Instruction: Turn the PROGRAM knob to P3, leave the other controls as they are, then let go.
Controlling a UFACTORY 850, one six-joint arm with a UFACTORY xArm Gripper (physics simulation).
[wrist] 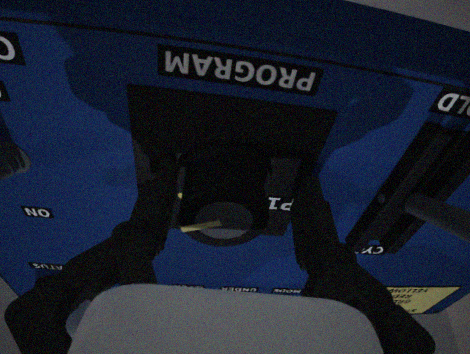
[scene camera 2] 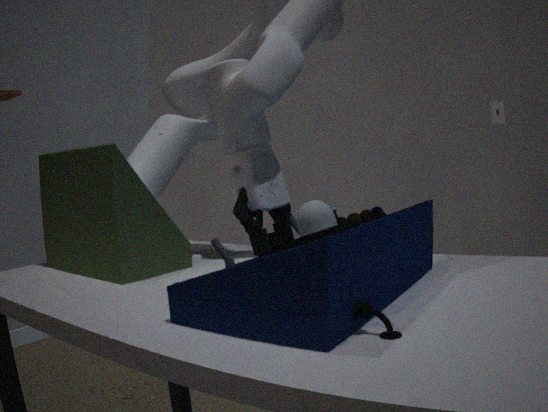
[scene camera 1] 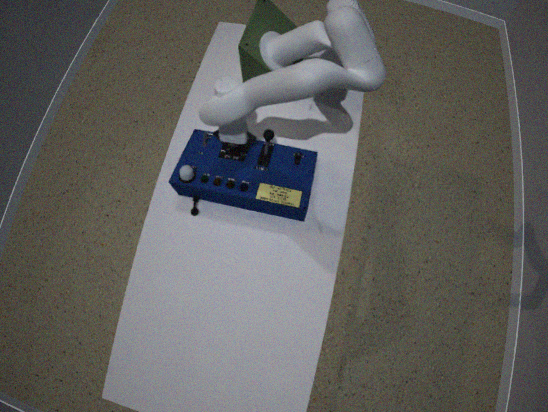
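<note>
The blue control box point(scene camera 1: 285, 172) point(scene camera 2: 250, 300) point(wrist: 90, 165) stands on the white table. The PROGRAM knob point(wrist: 225, 216) is black with a grey cap; its yellow line points left in the wrist view, toward the side of the left finger. The P1 label point(wrist: 280, 204) shows right of the knob; P2, P3 and P4 are hidden. My gripper point(scene camera 2: 272, 244) point(wrist: 237, 184) is open and low over the PROGRAM plate, one finger on each side of the knob, with small gaps seen in the wrist view. In scene camera 1 the arm hides the knob.
The HOLD/CYCLE lever point(scene camera 1: 268, 135) point(wrist: 440, 214) stands beside the right finger. The CHECK toggle point(scene camera 1: 206, 140) point(scene camera 2: 222, 252) point(wrist: 12, 160) is on the other side. A white STATUS dome point(scene camera 1: 187, 173) point(scene camera 2: 316, 218) and the MODE switch point(scene camera 1: 298, 158) are on the box. A green block point(scene camera 1: 252, 62) point(scene camera 2: 100, 215) stands behind.
</note>
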